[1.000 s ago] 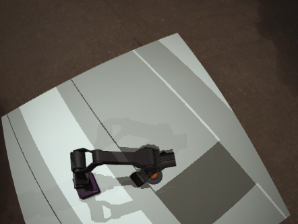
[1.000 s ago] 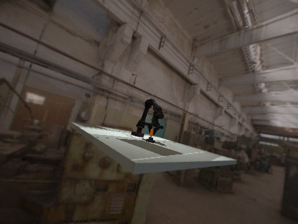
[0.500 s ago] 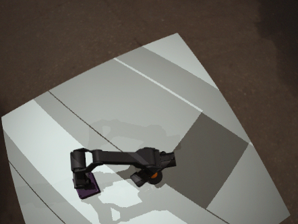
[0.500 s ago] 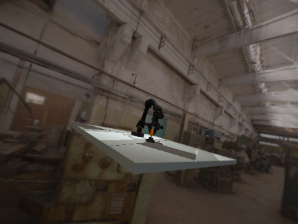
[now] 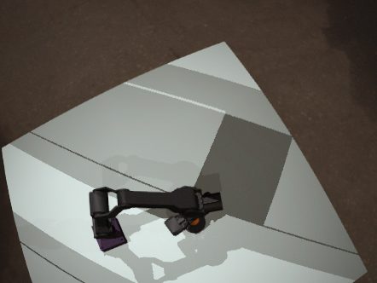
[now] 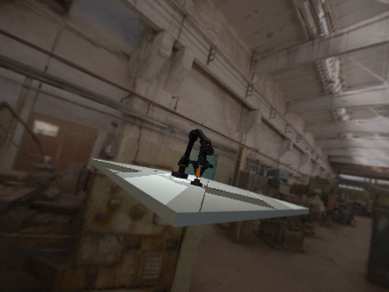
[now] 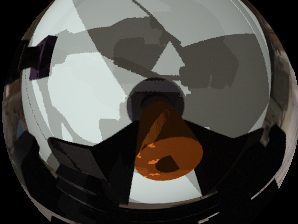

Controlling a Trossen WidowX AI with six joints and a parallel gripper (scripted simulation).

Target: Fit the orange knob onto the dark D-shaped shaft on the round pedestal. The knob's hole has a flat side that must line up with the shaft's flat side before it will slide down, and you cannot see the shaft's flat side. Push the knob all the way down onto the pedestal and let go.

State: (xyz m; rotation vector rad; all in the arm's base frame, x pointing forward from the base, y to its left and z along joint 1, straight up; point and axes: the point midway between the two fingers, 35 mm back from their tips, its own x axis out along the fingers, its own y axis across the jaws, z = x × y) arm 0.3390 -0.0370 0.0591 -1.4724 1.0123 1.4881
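My gripper tip is now 4 cm above the dark round pedestal. The rest, counted from my gripper tip: orange knob (2 cm above).
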